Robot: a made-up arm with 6 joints.
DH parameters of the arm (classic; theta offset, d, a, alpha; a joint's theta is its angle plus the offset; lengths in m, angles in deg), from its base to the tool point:
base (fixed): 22.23 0 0.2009 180
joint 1: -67.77 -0.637 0.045 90
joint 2: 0 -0.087 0.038 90
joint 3: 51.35 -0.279 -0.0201 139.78
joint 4: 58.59 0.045 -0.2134 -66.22
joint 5: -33.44 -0.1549 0.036 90
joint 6: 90 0.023 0.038 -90
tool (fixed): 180 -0.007 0 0
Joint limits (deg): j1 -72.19..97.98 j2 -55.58..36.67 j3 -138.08..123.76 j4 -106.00..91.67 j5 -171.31..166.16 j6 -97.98..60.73
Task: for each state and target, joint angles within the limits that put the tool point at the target. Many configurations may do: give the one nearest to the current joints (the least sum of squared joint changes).
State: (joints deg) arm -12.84 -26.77 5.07 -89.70 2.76 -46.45
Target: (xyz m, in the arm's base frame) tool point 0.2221 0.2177 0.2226
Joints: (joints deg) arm -29.75 -31.92 -26.66 -65.77 12.18 -51.07
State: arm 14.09 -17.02 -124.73 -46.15 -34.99 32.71
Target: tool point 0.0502 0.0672 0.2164
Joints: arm 1.58 12.86 -107.57 -39.20 -23.69 23.24
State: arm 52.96 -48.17 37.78 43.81 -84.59 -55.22
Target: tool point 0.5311 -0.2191 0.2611
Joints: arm 97.98 -55.58 66.93 -2.72 -96.87 -37.03
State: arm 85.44 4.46 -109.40 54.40 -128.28 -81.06
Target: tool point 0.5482 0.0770 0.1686
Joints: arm 69.40 -0.65 -123.68 27.62 -113.76 -84.56
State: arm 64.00 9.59 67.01 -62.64 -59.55 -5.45
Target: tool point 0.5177 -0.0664 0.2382
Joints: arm 49.72 8.77 79.90 -64.26 -56.85 -6.53
